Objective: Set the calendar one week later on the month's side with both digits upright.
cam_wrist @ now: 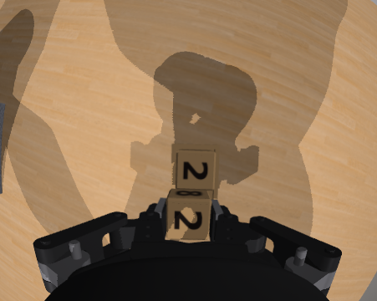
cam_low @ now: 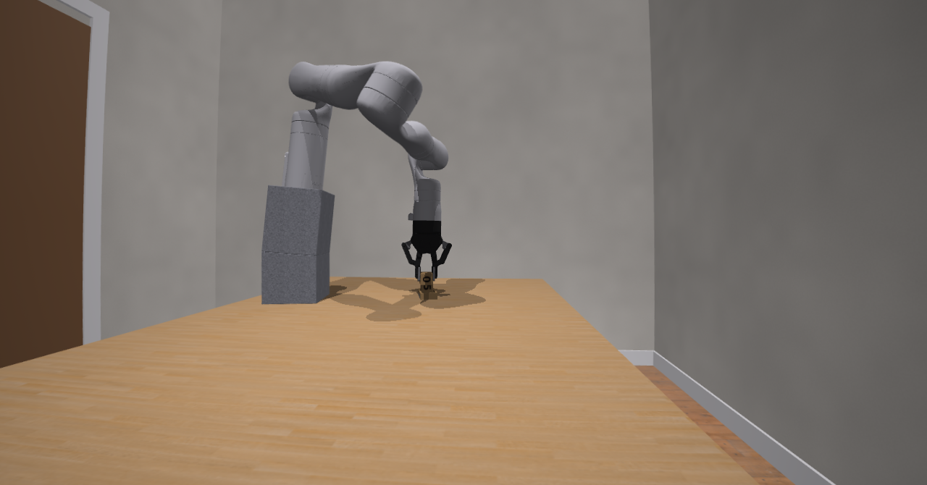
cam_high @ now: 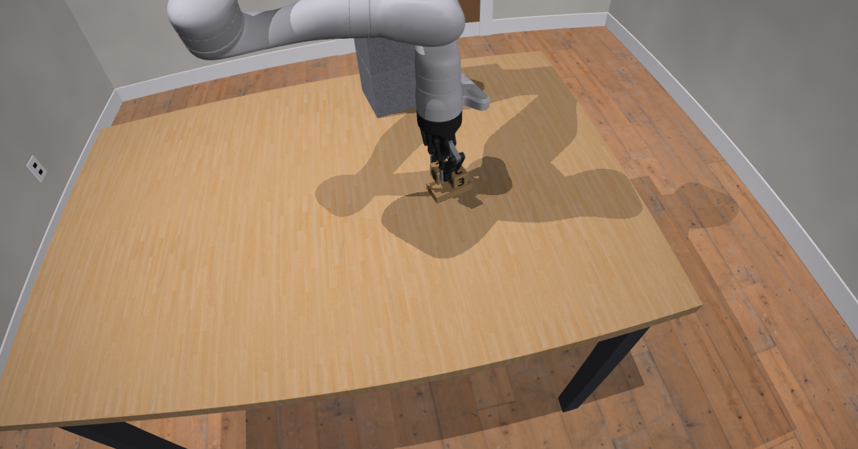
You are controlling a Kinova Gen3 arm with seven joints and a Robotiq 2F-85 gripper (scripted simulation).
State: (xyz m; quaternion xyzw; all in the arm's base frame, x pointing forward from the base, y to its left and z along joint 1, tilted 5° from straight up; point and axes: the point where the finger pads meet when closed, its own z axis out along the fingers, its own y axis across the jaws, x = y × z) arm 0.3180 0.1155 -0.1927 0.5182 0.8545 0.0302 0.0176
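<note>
Right now the wooden tray is 50 mm below my hand and 10 mm to the left of it.
</note>
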